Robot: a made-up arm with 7 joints. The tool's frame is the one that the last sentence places.
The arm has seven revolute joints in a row. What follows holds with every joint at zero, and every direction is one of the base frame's.
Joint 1 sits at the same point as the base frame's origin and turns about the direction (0.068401, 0.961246, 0.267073).
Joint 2 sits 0.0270 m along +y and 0.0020 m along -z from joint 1 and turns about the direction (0.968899, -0.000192, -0.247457).
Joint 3 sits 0.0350 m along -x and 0.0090 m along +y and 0.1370 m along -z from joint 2 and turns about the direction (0.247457, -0.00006, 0.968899).
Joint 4 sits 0.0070 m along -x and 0.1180 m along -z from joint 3 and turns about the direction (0.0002, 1, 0.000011).
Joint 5 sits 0.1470 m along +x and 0.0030 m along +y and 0.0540 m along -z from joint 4 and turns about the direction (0.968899, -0.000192, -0.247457).
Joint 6 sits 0.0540 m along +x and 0.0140 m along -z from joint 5 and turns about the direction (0.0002, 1, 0.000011).
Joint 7 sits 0.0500 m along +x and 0.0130 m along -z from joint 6 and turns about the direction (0.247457, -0.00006, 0.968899).
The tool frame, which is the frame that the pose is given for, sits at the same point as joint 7; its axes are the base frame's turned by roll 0.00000, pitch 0.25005 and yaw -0.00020 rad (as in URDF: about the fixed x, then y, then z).
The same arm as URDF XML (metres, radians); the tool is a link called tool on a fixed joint. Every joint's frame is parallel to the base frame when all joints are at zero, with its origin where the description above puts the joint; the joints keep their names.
<robot name="arm">
<link name="base_link"/>
<link name="link1"/>
<link name="link2"/>
<link name="link3"/>
<link name="link4"/>
<link name="link5"/>
<link name="link6"/>
<link name="link7"/>
<link name="tool"/>
<joint name="joint 1" type="continuous"><parent link="base_link"/><child link="link1"/><origin xyz="0 0 0"/><axis xyz="0.068403 0.961235 0.26711"/></joint>
<joint name="joint 2" type="continuous"><parent link="link1"/><child link="link2"/><origin xyz="0 0.027 -0.002"/><axis xyz="0.968889 -0.0002 -0.247497"/></joint>
<joint name="joint 3" type="continuous"><parent link="link2"/><child link="link3"/><origin xyz="-0.035 0.009 -0.137"/><axis xyz="0.247497 -0.0001 0.968889"/></joint>
<joint name="joint 4" type="continuous"><parent link="link3"/><child link="link4"/><origin xyz="-0.007 0 -0.118"/><axis xyz="0.0002 1 0"/></joint>
<joint name="joint 5" type="continuous"><parent link="link4"/><child link="link5"/><origin xyz="0.147 0.003 -0.054"/><axis xyz="0.968889 -0.0002 -0.247497"/></joint>
<joint name="joint 6" type="continuous"><parent link="link5"/><child link="link6"/><origin xyz="0.054 0 -0.014"/><axis xyz="0.0002 1 0"/></joint>
<joint name="joint 7" type="continuous"><parent link="link6"/><child link="link7"/><origin xyz="0.05 0 -0.013"/><axis xyz="0.247497 -0.0001 0.968889"/></joint>
<joint name="tool_fixed" type="fixed"><parent link="link7"/><child link="tool"/><origin xyz="0 0 0" rpy="0 0.25 -0.0002"/></joint>
</robot>

